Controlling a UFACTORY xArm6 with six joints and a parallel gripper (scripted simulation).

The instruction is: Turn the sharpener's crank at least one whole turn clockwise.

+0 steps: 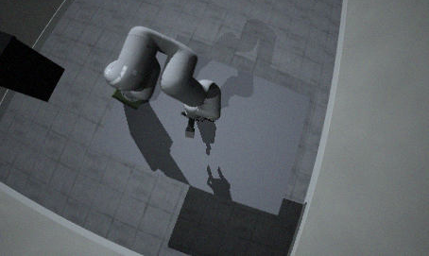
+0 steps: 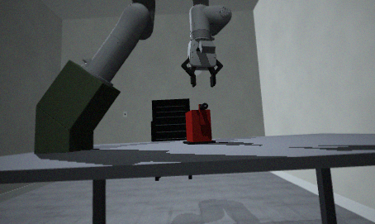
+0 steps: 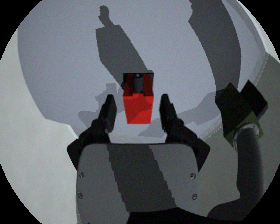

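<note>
The crank knob lies 9 cm below my hand, 1 cm to the left of it and 1 cm behind it.
</note>
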